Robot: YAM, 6 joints.
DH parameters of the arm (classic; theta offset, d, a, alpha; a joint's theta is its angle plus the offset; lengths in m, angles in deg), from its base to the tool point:
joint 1: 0 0.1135 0.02 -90
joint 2: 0 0 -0.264 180
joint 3: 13.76 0 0.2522 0
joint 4: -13.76 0 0.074 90
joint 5: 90 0 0 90
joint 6: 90 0.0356 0 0
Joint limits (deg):
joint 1: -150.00..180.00
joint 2: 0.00..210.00
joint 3: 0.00..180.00
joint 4: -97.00..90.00
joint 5: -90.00..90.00
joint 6: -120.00..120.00
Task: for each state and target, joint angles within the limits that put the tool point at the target. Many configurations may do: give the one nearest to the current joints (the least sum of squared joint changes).
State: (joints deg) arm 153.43 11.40 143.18 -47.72 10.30 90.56
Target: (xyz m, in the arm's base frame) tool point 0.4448 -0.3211 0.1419
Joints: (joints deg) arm 142.66 0.00 180.00 -56.08 24.03 90.56
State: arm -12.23 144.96 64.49 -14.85 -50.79 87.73
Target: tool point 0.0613 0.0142 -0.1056
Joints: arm -11.32 172.29 36.12 -18.82 -46.80 87.73
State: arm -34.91 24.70 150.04 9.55 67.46 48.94
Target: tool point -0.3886 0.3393 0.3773
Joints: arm -44.84 17.10 151.05 9.43 69.80 48.94
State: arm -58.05 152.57 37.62 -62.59 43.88 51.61
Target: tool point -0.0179 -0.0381 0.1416
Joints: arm -71.61 156.88 3.04 -91.91 54.57 51.61
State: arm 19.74 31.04 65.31 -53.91 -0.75 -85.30
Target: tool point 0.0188 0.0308 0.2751
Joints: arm 39.73 15.70 42.77 -71.04 -19.14 -85.30
